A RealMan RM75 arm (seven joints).
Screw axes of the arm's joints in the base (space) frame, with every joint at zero. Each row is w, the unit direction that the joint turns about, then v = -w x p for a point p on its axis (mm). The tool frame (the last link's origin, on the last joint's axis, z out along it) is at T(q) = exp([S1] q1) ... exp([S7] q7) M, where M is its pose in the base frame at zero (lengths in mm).
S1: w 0 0 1 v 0 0 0
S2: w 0 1 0 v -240.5 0 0
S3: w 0 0 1 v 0 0 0
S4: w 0 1 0 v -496.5 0 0
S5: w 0 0 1 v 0 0 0
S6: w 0 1 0 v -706.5 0 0
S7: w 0 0 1 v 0 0 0
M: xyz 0 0 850.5 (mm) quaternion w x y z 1 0 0 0
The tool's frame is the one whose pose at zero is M.
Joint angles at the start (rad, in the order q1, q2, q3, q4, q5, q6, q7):
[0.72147 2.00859 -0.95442 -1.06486 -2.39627 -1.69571 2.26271]
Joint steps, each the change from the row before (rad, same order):
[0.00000 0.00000 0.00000 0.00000 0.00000 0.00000 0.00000]
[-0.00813 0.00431 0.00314 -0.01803 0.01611 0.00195 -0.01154]
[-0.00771 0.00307 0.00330 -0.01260 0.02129 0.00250 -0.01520]
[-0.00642 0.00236 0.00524 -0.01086 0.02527 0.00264 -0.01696]
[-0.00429 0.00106 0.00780 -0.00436 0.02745 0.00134 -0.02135]
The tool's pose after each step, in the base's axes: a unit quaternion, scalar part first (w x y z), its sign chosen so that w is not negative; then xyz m. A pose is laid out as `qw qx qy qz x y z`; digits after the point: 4 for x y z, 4 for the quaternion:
0.0814 -0.9295 0.3579 -0.0359 0.1961 0.3744 0.0433
0.0845 -0.9327 0.3496 -0.0259 0.1937 0.3741 0.0445
0.0858 -0.9361 0.3407 -0.0141 0.1915 0.3737 0.0454
0.0870 -0.9396 0.3310 0.0000 0.1886 0.3737 0.0466
0.0865 -0.9431 0.3207 0.0152 0.1859 0.3737 0.0479

